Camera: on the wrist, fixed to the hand. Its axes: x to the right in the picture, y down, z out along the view.
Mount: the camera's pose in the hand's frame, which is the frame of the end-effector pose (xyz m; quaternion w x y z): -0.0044 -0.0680 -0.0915 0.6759 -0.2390 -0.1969 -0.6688
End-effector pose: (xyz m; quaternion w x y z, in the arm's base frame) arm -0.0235 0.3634 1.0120 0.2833 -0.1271 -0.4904 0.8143
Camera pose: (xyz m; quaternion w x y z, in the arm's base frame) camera 0.0473 0.4517 1.0264 0.6091 0.3347 -0.6669 0.2687
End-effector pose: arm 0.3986 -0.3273 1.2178 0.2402 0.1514 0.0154 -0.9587
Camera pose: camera 0.3965 -0.2558 1.1289 0.4396 0.1541 -0.2935 0.8348
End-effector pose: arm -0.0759 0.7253 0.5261 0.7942 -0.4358 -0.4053 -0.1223
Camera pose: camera -0.0668 0.6120 0.5365 0.2711 -0.2374 -0.6926 -0.6249
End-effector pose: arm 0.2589 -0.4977 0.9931 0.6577 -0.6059 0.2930 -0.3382
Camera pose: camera 0.1774 -0.5515 1.0521 0.1312 -0.8293 -0.2559 -0.4791
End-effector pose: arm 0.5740 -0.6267 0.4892 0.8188 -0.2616 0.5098 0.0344
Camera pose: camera 0.5191 -0.7267 0.4883 0.6143 -0.7067 0.0002 -0.3510
